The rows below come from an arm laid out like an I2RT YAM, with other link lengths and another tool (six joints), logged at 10 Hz.
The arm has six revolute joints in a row. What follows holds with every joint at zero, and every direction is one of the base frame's. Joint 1 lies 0.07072 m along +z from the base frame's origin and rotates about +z. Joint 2 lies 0.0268 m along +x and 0.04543 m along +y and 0.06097 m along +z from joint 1 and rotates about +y. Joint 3 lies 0.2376 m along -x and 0.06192 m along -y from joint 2 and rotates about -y. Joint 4 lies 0.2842 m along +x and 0.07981 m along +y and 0.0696 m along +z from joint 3 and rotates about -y. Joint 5 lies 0.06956 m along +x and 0.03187 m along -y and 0.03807 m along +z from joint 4 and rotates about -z. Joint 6 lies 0.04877 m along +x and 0.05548 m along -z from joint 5 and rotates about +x. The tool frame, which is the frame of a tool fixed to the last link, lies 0.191 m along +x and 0.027 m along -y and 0.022 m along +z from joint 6; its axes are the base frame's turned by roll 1.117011, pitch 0.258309 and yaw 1.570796 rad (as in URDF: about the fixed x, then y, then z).
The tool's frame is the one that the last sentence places.
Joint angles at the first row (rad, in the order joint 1, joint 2, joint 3, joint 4, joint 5, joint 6):
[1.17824, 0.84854, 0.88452, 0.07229, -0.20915, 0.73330]
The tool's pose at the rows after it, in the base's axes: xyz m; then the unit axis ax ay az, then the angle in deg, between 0 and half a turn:
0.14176 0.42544 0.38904 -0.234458 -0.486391 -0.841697 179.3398
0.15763 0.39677 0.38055 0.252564 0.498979 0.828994 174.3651
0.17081 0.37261 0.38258 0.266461 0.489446 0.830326 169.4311
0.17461 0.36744 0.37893 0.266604 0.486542 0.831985 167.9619
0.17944 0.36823 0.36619 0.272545 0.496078 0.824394 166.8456
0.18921 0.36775 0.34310 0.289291 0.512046 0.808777 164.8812
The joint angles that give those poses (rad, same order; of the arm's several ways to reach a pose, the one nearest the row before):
[1.17952, 0.79347, 0.90085, -0.09021, -0.14323, 0.67264]
[1.17736, 0.72613, 0.89954, -0.20818, -0.04100, 0.63478]
[1.17855, 0.66572, 0.87931, -0.24308, 0.05067, 0.61644]
[1.17816, 0.64384, 0.85097, -0.23099, 0.07328, 0.60417]
[1.17947, 0.65312, 0.83595, -0.23367, 0.09323, 0.60041]
[1.17950, 0.67344, 0.81508, -0.24480, 0.13253, 0.60618]

